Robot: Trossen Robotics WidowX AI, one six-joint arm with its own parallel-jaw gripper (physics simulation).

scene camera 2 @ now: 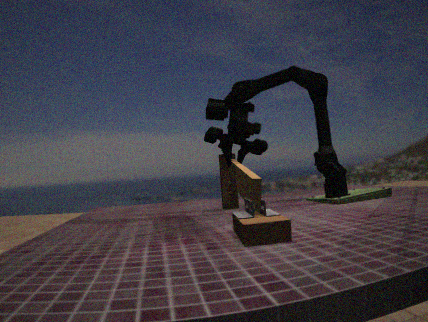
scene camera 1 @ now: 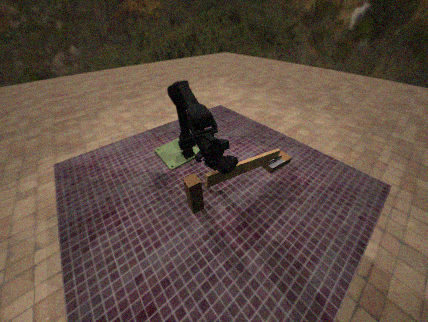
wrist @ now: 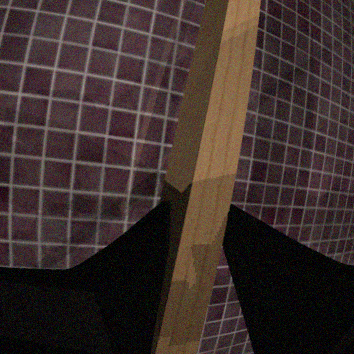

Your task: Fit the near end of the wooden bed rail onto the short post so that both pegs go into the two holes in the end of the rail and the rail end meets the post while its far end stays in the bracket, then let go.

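Places are measured from the arm's base along level axes (x left, y ahead, z down), in millimetres.
Pixels of known places: gripper, fingertip midpoint: [scene camera 1: 222,173] [wrist: 194,209]; arm's base, link origin: [scene camera 2: 337,196] [scene camera 1: 188,153].
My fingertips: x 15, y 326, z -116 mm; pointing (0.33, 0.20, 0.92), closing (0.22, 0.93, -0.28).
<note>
Ahead of a thing's pixels: the offset from my fingertips to its top centre. "*": to the spot under its first point. Level surfaces: height alone.
The wooden bed rail [scene camera 1: 252,163] [scene camera 2: 247,182] [wrist: 215,135] is held above the mat. Its near end is close beside the upper part of the short wooden post {* dz +9, dx -147, dy +30 mm} [scene camera 1: 194,195] [scene camera 2: 229,187], with a small gap showing in scene camera 1. Its far end is at the metal bracket {dz +66, dx +336, dy +3 mm} [scene camera 2: 263,207] on a low wooden block [scene camera 1: 284,161] [scene camera 2: 265,232], between the metal uprights. My gripper [scene camera 1: 224,171] [scene camera 2: 234,160] [wrist: 194,209] points down and is shut on the rail, nearer the post end. The pegs and the end holes cannot be made out.
The arm stands on a green base plate [scene camera 1: 168,159] [scene camera 2: 367,194], off to one side of the rail. A purple tiled mat {dz +132 mm} [scene camera 1: 150,250] [scene camera 2: 150,270] lies under everything, with pale tiled floor around it.
</note>
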